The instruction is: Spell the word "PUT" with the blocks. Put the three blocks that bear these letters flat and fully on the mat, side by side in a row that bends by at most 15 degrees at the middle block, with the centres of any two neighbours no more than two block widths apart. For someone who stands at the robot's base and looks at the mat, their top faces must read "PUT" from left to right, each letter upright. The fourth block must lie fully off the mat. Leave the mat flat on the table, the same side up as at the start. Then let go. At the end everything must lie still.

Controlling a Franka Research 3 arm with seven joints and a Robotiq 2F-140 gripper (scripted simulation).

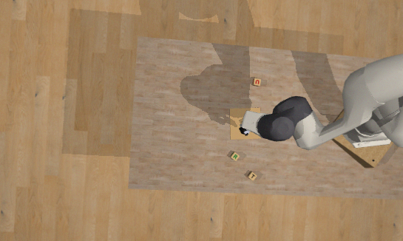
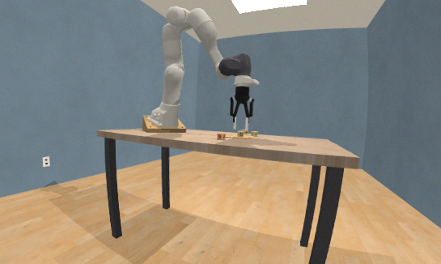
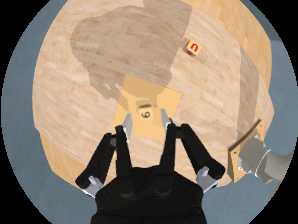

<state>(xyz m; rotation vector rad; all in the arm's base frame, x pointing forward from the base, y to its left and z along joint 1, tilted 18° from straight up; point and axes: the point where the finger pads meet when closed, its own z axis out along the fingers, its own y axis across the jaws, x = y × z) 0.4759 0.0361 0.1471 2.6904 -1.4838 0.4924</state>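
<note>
Right now my hand is 60 mm above the block marked 6. Round my hand: green P block (40 mm ahead, 150 mm to the left, 60 mm below); then red U block (30 mm behind, 180 mm to the right, 60 mm below); then tan mat (70 mm below).
</note>
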